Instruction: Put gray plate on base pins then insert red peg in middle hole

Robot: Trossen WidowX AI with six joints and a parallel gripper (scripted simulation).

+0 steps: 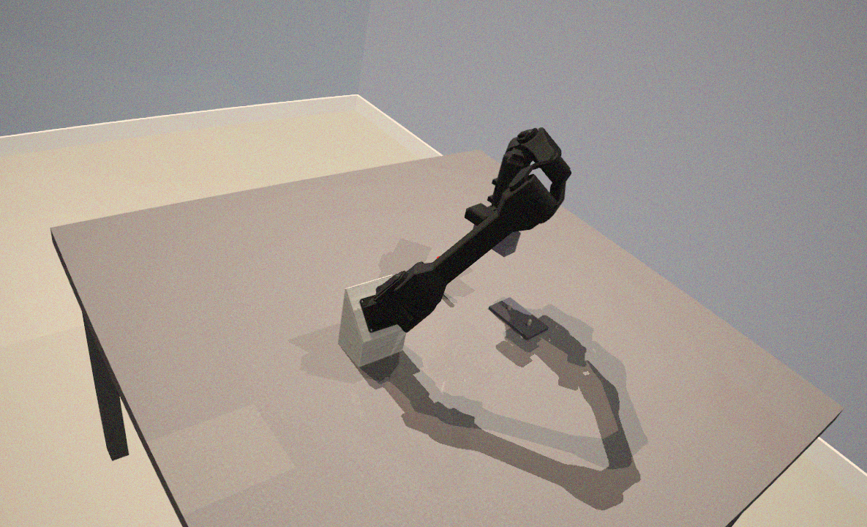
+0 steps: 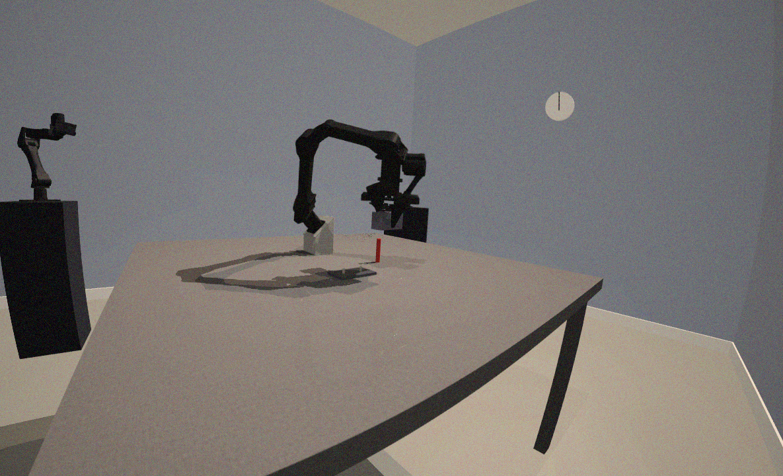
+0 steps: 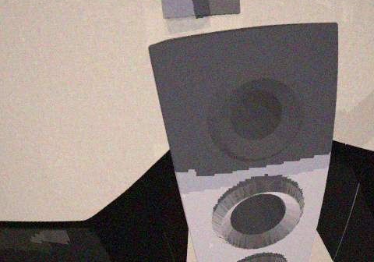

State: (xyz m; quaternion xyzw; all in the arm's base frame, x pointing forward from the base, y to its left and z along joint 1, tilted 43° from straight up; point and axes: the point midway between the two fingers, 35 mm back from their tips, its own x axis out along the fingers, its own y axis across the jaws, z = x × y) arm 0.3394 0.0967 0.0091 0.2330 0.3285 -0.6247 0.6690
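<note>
The dark base is 120 mm to the right of my gripper tip, 120 mm below it and 10 mm ahead of it. Also, from my gripper tip: red peg 100 mm behind, 90 mm below, 50 mm to the left; then gray plate 30 mm above.
</note>
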